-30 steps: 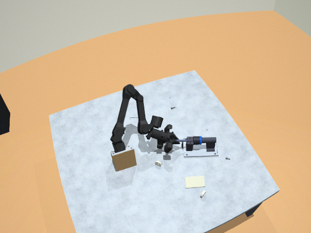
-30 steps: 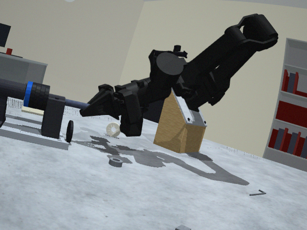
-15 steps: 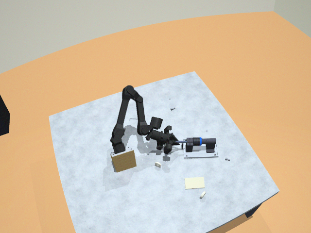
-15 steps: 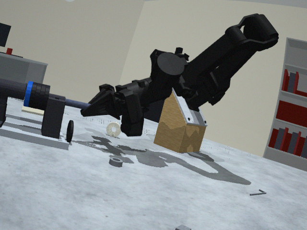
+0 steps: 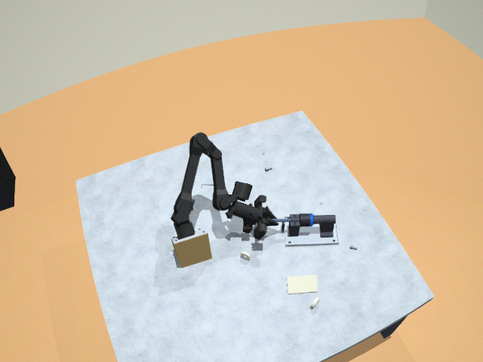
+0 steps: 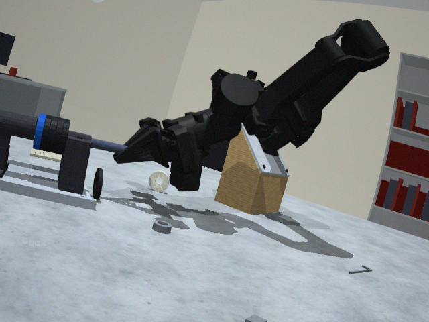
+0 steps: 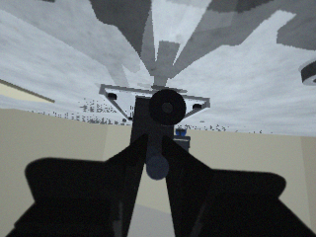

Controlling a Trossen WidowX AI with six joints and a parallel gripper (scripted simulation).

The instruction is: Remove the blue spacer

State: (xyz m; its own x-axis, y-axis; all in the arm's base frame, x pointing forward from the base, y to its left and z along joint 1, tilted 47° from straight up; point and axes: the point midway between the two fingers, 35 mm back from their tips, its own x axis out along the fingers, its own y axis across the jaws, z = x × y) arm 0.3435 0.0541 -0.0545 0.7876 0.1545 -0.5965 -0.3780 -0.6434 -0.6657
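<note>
Right now my gripper tip is 4 cm above the black disc and 3 cm short of it. From my gripper tip the other things lie so: grey ring (13 cm to the left, 6 cm below, 1 cm behind); blue spacer (12 cm ahead, 5 cm to the right, 2 cm above); dark shaft (5 cm ahead, 2 cm to the right, 2 cm above).
</note>
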